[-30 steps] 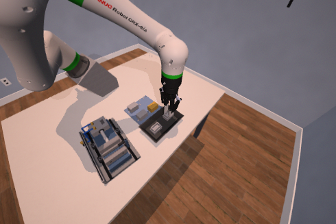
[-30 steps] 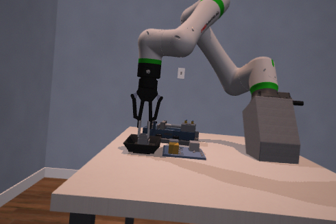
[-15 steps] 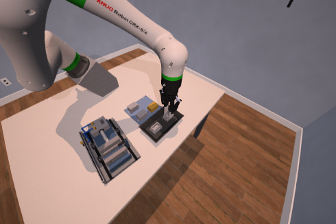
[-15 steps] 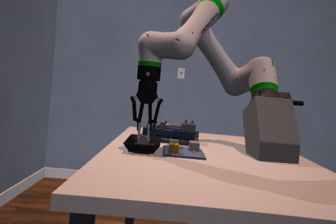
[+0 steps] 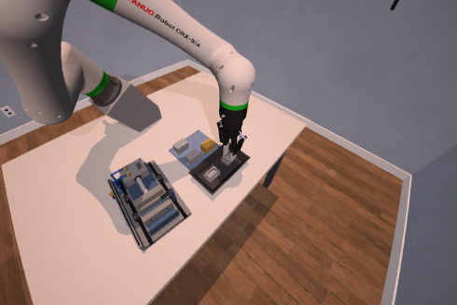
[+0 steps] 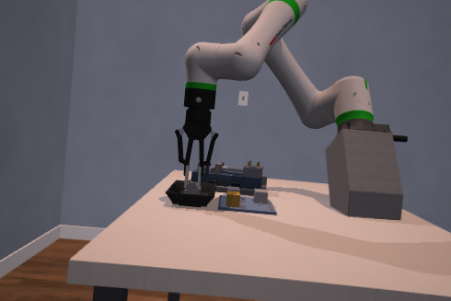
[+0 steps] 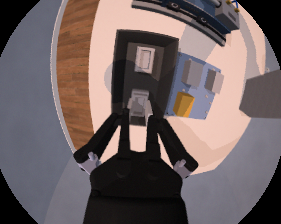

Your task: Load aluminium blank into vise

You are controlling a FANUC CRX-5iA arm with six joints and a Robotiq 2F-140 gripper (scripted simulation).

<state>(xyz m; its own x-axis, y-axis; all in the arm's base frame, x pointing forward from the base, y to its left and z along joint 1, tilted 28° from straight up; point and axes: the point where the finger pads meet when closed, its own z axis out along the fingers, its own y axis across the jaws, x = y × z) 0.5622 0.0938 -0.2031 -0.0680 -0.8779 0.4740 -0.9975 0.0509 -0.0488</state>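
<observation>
My hand is 130 mm past the brass blank and 60 mm above it. From my hand the other things lie so: vise (330 mm to the right, 130 mm behind, 40 mm below).
</observation>
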